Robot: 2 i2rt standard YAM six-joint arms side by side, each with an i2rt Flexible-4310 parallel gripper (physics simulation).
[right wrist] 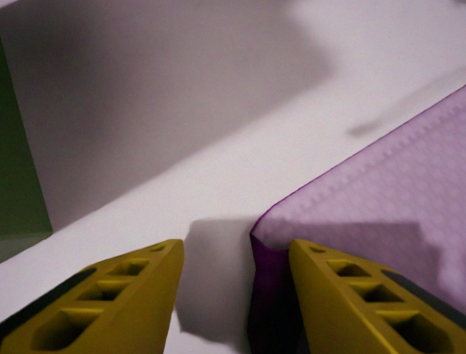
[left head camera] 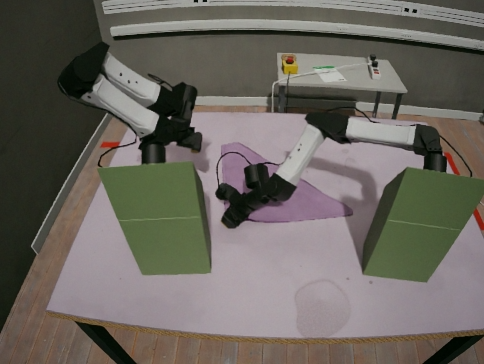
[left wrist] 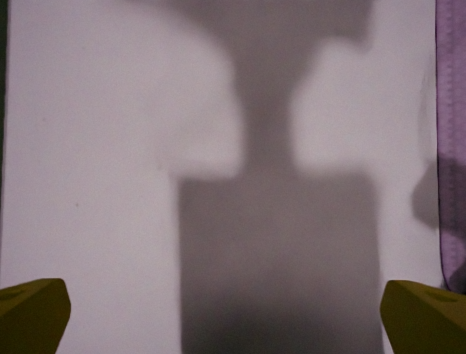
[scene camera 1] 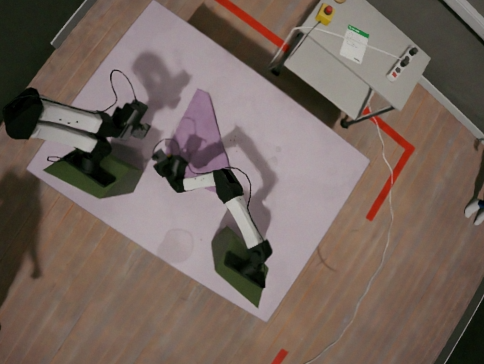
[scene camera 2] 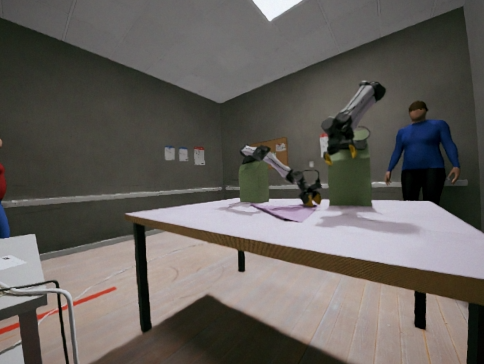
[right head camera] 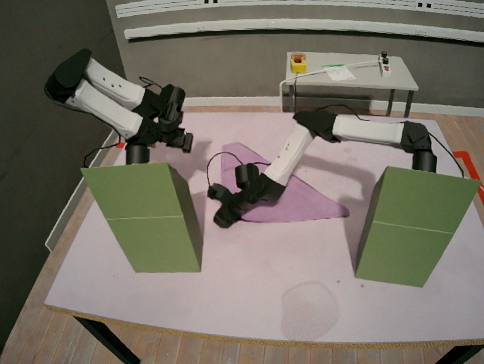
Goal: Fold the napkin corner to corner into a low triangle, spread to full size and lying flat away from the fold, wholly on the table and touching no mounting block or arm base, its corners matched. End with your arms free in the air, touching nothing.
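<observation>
The purple napkin (left head camera: 322,202) (right head camera: 312,202) (scene camera 1: 202,120) (scene camera 2: 290,213) lies folded in a roughly triangular shape on the table, with a blunt tip at the back. The right forearm hides part of it. In the right wrist view, one napkin corner (right wrist: 400,175) lies by my right fingers, with a dark purple strip below its tip. My right gripper (right wrist: 236,247) (scene camera 2: 312,201) is open, low at that corner; one finger overlaps the cloth in view, and contact is unclear. My left gripper (left wrist: 226,292) (scene camera 2: 340,155) is open and empty, high above the table; the napkin's edge (left wrist: 451,100) shows at the right.
Green mounting blocks (left head camera: 165,245) (left head camera: 415,250) carry the arms, on either side of the napkin and apart from it. The left arm is folded up above its block. A grey side table (left head camera: 345,87) stands beyond the far edge. A person (scene camera 2: 422,145) stands behind the blocks in scene camera 2.
</observation>
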